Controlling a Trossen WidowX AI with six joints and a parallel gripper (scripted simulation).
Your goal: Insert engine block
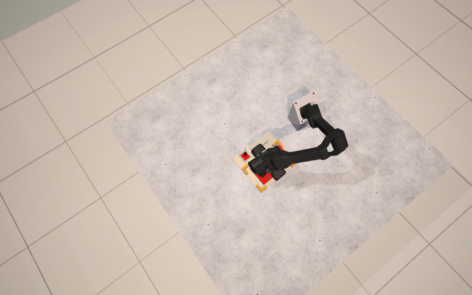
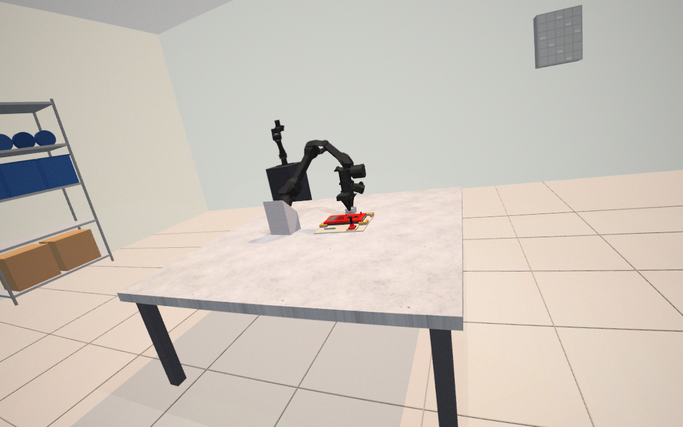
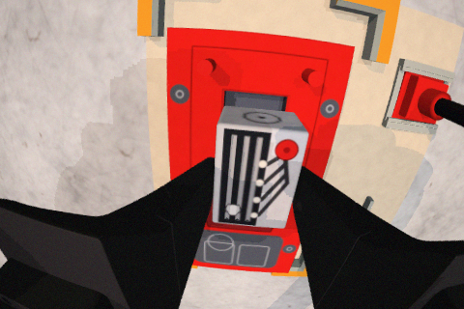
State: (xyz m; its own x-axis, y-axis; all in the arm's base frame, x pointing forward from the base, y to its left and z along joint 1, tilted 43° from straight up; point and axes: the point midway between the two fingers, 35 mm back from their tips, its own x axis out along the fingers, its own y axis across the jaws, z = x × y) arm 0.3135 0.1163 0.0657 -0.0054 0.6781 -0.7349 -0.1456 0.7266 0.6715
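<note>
Right now my gripper tip is 1 cm above the engine block.
</note>
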